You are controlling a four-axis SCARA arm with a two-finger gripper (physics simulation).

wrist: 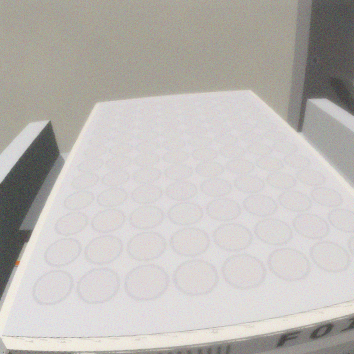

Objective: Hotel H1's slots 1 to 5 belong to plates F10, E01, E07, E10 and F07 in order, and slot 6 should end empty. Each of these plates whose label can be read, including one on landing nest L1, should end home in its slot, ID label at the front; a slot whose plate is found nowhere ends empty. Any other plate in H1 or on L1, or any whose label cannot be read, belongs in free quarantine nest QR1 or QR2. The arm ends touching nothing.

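Places are measured from the arm's base along level axes (x up, y back, z right), in millimetres.
Where they show: gripper, fingertip midpoint: (182,129).
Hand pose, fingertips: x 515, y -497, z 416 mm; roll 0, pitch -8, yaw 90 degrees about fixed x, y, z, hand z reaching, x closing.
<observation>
After its pixels a point has its place.
A white well plate (165,230) {z 358, x 518, y -498 mm} with rows of round wells fills the middle of the wrist view. Its front edge is at the bottom, with a barcode (200,349) and an ID label (314,331) {z 336, x 514, y -471 mm} that starts "F0"; the third character is cut off by the view's edge, so I cannot read it for certain. My gripper (182,129) {z 416, x 515, y -497 mm} is shut on this plate, one finger along each side. The plate looks level between the fingers. Hotel slots, nest L1 and the quarantine nests cannot be made out.
A dark grey upright panel (332,45) {z 615, x 524, y -345 mm} stands beyond the plate at the upper right, with a lighter grey edge strip (300,45) {z 626, x 521, y -377 mm} on its left. A plain beige surface (150,50) lies behind the plate. A small orange spot (17,263) {z 739, x 0, y -994 mm} shows at the lower left.
</observation>
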